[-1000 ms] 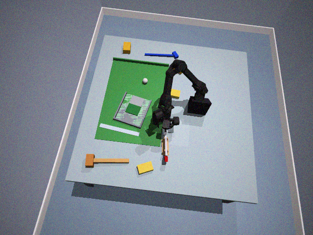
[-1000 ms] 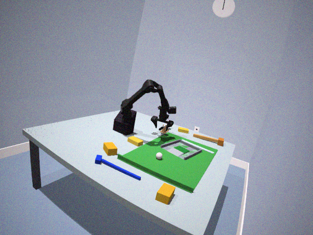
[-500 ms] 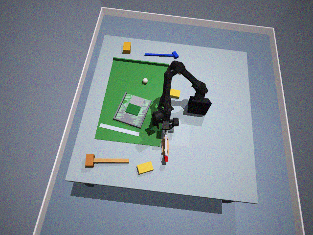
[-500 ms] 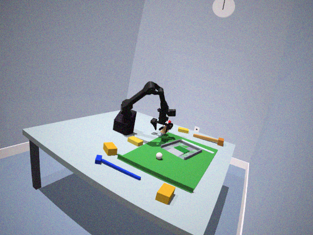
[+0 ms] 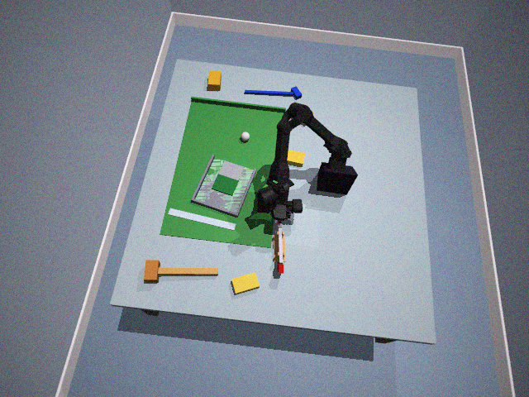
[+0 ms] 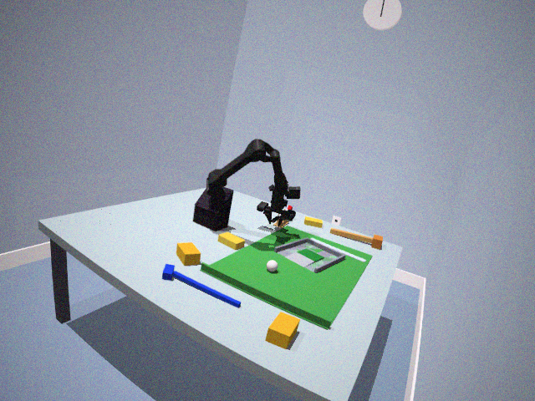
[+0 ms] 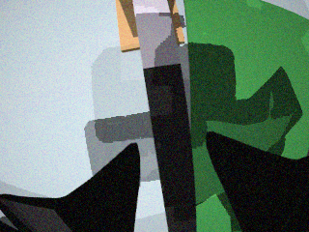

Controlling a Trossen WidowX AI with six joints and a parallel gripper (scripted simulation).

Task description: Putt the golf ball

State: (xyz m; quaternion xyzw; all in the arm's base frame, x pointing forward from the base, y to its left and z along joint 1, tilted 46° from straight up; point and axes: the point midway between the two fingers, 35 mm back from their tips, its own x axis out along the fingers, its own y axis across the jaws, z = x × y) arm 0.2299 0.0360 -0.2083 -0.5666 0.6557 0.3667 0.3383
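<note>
Now: gripper tip 13 cm to the right of the small wooden rack. Also, from my gripper tip: white golf ball 42 cm to the right, 15 cm ahead, 1 cm below; blue putter 71 cm to the right, 2 cm below, 1 cm ahead.
</note>
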